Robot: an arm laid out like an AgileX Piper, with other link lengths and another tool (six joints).
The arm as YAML. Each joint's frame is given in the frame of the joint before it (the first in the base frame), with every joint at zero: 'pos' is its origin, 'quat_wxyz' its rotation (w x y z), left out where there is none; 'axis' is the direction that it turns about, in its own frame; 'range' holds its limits. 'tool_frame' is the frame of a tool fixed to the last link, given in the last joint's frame.
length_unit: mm
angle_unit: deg
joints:
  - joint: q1
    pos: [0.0, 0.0, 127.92]
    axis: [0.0, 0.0, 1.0]
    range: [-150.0, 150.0]
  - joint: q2
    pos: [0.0, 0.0, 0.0]
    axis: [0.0, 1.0, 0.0]
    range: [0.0, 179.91]
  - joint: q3
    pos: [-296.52, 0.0, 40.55]
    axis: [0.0, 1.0, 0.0]
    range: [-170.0, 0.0]
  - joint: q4
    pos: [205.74, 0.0, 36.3]
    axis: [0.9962, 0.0, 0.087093]
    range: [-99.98, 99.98]
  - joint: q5
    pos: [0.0, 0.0, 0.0]
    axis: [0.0, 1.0, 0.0]
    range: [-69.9, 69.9]
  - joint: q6
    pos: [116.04, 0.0, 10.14]
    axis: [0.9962, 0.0, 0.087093]
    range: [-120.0, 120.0]
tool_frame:
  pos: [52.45, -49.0, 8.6]
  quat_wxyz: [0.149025, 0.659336, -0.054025, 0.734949]
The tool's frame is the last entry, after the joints.
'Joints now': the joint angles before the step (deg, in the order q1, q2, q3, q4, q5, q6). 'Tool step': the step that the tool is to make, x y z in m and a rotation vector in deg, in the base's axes. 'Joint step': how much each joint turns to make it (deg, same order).
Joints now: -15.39, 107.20, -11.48, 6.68, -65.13, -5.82
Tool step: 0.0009, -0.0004, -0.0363, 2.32, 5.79, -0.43
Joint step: 0.02, 7.69, -0.62, 0.02, -0.78, 0.91
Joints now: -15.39, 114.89, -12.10, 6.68, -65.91, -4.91
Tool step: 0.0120, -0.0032, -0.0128, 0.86, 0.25, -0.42
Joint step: 0.01, 3.68, -3.06, -0.05, -0.05, 0.91
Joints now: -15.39, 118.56, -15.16, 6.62, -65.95, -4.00
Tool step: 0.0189, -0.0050, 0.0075, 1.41, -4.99, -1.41
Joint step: -0.01, 0.03, -4.11, -0.17, -0.03, 3.11
